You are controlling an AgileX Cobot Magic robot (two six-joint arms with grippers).
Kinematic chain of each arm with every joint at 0, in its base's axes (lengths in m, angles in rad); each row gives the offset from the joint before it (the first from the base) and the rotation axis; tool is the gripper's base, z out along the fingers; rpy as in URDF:
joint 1: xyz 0 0 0.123 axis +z
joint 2: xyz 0 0 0 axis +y
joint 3: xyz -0.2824 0 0.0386 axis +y
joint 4: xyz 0.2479 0 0.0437 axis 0.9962 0 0.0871
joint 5: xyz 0 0 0 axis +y
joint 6: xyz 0.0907 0 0.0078 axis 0.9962 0 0.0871
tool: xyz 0 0 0 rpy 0 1.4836 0
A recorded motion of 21 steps. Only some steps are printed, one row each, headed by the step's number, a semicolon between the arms.
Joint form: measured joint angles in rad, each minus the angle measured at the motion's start. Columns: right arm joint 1, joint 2, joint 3, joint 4, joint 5, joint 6; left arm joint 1, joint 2, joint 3, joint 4, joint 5, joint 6.
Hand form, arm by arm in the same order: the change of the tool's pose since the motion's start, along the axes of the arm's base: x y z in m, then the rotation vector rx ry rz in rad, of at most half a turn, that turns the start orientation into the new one. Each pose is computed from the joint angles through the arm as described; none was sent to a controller.
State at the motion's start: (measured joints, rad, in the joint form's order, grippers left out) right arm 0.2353 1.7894 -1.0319 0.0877 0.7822 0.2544; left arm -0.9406 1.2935 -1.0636 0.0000 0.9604 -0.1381
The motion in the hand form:
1: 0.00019 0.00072 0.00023 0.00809 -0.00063 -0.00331; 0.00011 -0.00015 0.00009 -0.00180 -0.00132 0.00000
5: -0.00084 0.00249 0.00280 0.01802 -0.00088 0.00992; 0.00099 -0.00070 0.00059 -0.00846 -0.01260 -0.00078
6: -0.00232 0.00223 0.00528 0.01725 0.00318 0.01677; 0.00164 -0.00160 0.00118 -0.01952 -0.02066 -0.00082
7: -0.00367 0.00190 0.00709 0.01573 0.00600 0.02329; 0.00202 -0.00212 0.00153 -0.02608 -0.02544 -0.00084
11: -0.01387 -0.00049 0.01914 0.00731 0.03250 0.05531; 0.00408 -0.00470 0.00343 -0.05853 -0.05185 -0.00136
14: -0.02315 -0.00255 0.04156 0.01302 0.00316 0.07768; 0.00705 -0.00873 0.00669 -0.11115 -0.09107 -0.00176
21: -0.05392 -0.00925 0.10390 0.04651 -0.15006 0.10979; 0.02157 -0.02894 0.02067 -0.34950 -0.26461 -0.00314
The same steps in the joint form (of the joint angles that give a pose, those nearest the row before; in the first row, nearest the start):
1: 0.0000 0.0000 -0.0008 0.0105 -0.0015 -0.0034; 0.0000 0.0000 0.0000 0.0000 -0.0022 0.0000
5: 0.0031 -0.0071 -0.0021 0.0250 0.0057 -0.0221; 0.0000 0.0000 0.0000 0.0053 -0.0143 0.0000
6: 0.0031 -0.0153 -0.0021 0.0250 0.0185 -0.0278; 0.0000 0.0000 0.0000 0.0053 -0.0279 0.0000
7: 0.0031 -0.0221 -0.0010 0.0239 0.0277 -0.0330; 0.0000 0.0000 0.0000 0.0053 -0.0361 0.0000
11: 0.0031 -0.0689 0.0076 0.0187 0.0957 -0.0564; 0.0000 0.0000 0.0000 0.0075 -0.0778 0.0000
14: 0.0031 -0.1446 0.0076 0.0173 0.1431 -0.0738; 0.0000 0.0000 0.0000 0.0082 -0.1435 0.0000
21: 0.0031 -0.3696 0.0076 0.0223 0.2139 -0.1006; 0.0000 0.0205 0.0000 0.0083 -0.4588 0.0000

